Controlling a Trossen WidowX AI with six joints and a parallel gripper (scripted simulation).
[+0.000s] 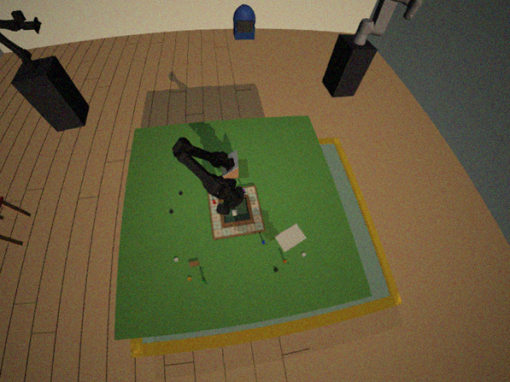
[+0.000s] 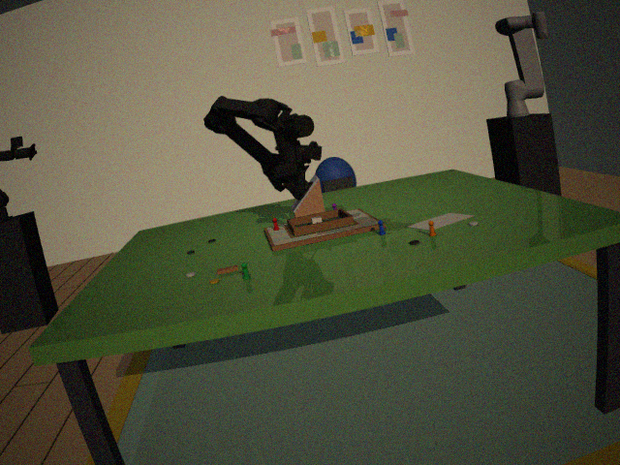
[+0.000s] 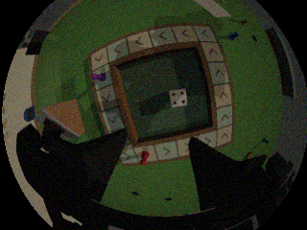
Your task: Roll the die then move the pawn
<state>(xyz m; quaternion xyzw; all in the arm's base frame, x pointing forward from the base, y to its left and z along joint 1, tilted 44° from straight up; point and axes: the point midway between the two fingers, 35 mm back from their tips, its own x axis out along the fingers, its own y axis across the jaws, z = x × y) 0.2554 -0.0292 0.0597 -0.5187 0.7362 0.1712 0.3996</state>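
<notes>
My gripper tip is now 60 mm past the red pawn, 70 mm to the left of it and 70 mm above it. The rest, counted from my gripper tip: purple pawn (90 mm behind, 110 mm to the left, 70 mm below); green tray (20 mm ahead, 30 mm to the left, 90 mm below); white die (40 mm ahead, 20 mm to the left, 70 mm below).
</notes>
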